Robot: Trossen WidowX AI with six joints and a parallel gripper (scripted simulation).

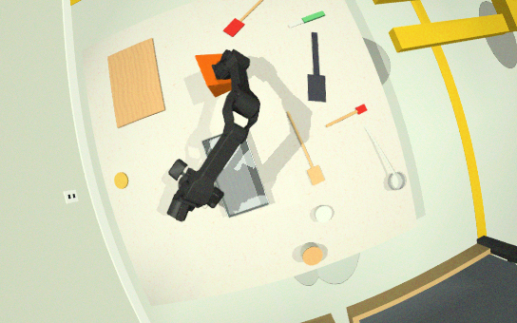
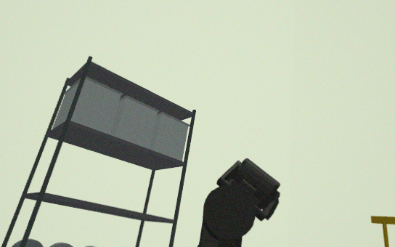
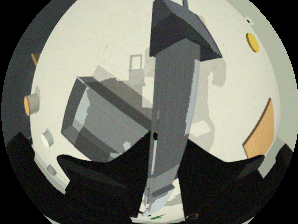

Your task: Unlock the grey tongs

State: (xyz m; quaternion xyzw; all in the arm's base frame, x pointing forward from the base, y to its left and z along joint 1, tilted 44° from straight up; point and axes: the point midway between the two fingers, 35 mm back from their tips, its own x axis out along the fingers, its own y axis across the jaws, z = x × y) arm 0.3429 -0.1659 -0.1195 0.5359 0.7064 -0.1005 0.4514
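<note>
The wooden board is 52 cm behind my gripper tip, 17 cm to the right of it and 12 cm below it. From my gripper tip the other things lie so: green-handled tool 63 cm to the left, 50 cm behind, 12 cm below; then black spatula 57 cm to the left, 26 cm behind, 13 cm below; then roasting tin 12 cm to the left, 10 cm below, 1 cm ahead.
</note>
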